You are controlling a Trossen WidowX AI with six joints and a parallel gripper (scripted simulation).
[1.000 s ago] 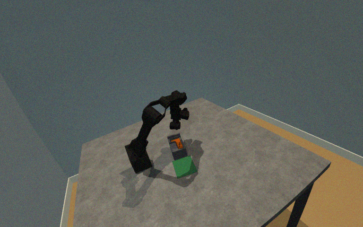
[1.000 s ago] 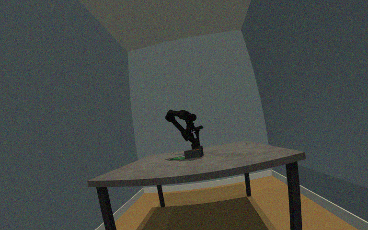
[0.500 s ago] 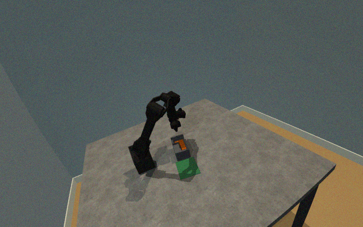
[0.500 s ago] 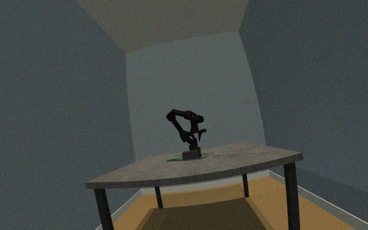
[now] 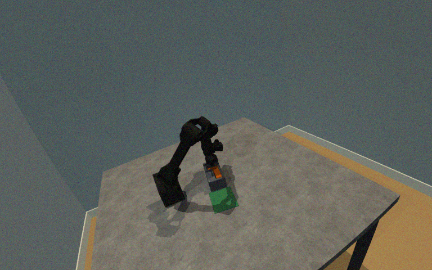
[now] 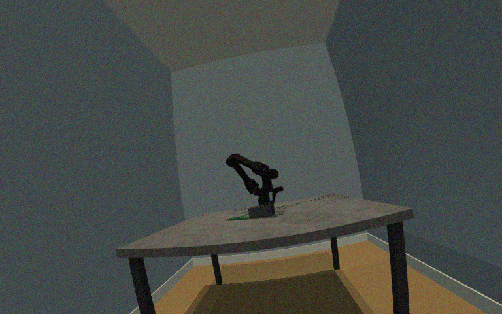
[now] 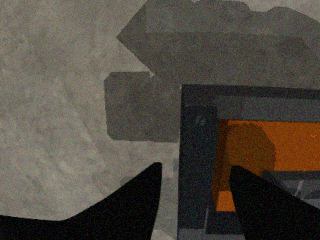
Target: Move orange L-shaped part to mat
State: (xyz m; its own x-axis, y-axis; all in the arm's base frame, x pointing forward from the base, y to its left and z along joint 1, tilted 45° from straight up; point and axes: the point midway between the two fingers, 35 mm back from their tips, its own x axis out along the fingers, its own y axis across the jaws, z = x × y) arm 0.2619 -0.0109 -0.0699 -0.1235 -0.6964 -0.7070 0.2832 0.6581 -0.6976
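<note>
The orange part is 5 cm to the right of my gripper tip, 2 cm below it and 2 cm behind it. Also, from my gripper tip: green mat: 21 cm to the right, 8 cm below, 7 cm behind.
</note>
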